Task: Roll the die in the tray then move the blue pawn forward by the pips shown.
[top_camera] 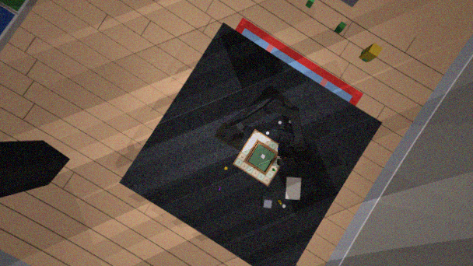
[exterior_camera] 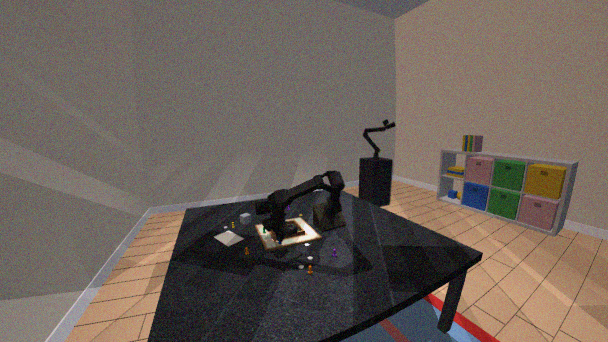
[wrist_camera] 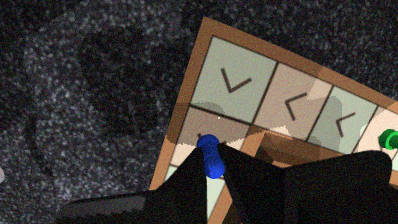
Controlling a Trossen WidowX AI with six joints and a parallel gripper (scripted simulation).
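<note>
The white die is 60 mm behind my gripper tip and 110 mm to the right of it. The rest, counted from my gripper tip: green pawn 60 mm ahead, 130 mm to the right, 10 mm above; then blue pawn 10 mm above; then white block 250 mm ahead, 160 mm to the right, 20 mm below.
</note>
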